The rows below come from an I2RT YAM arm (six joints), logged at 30 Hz.
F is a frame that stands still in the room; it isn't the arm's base.
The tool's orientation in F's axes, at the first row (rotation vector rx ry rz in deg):
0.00 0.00 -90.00
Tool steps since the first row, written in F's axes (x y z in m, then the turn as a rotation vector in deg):
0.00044 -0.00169 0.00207 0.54 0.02 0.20
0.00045 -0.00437 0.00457 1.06 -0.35 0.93
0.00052 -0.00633 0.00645 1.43 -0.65 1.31
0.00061 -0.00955 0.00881 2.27 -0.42 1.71
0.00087 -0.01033 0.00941 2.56 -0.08 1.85
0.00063 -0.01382 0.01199 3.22 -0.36 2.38
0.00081 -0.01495 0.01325 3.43 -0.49 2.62
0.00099 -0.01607 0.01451 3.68 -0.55 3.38
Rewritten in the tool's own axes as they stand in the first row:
0.00169 0.00044 0.00207 -0.02 0.54 0.20
0.00437 0.00045 0.00457 0.35 1.06 0.93
0.00633 0.00052 0.00645 0.65 1.43 1.31
0.00955 0.00061 0.00881 0.42 2.27 1.71
0.01033 0.00087 0.00941 0.08 2.56 1.85
0.01382 0.00063 0.01199 0.36 3.22 2.38
0.01495 0.00081 0.01325 0.49 3.43 2.62
0.01607 0.00099 0.01451 0.55 3.68 3.38

